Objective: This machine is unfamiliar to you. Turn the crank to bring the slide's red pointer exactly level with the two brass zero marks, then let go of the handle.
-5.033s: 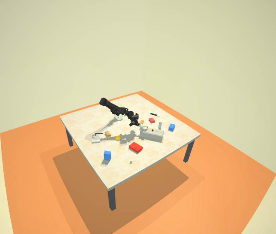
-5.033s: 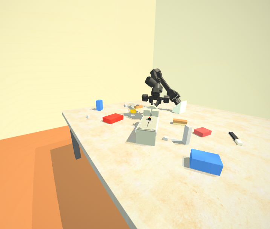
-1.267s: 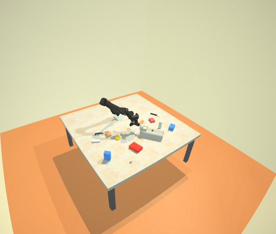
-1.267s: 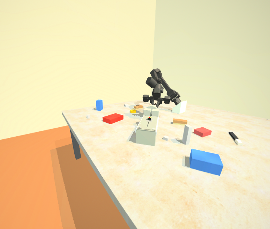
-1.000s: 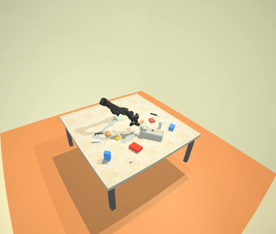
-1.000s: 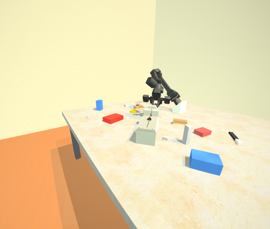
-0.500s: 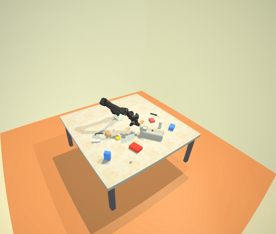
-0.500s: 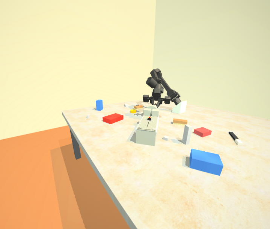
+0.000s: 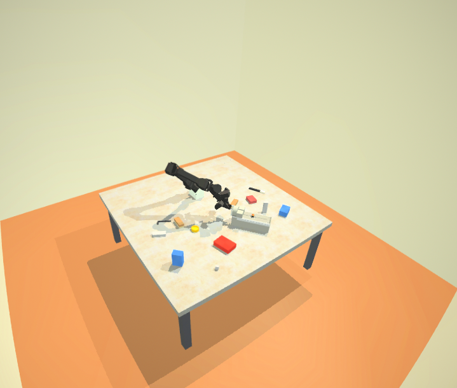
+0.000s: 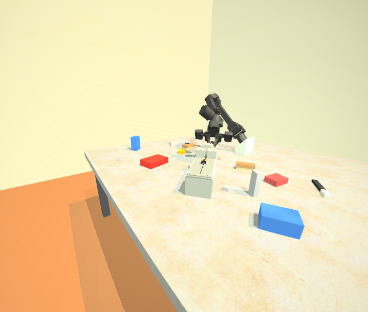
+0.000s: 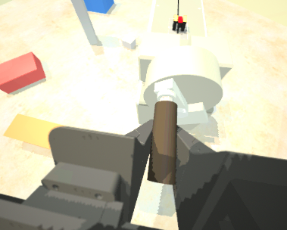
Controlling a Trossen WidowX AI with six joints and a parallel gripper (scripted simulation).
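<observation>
The crank lies 1 cm to the right of my gripper tip and 2 cm above it. Round my gripper tip: brown crank handle (1 cm behind, 1 cm to the right, 3 cm above); then red pointer (14 cm ahead, 9 cm to the left, 1 cm below); then yellow disc (2 cm behind, 27 cm to the right, 8 cm below).
</observation>
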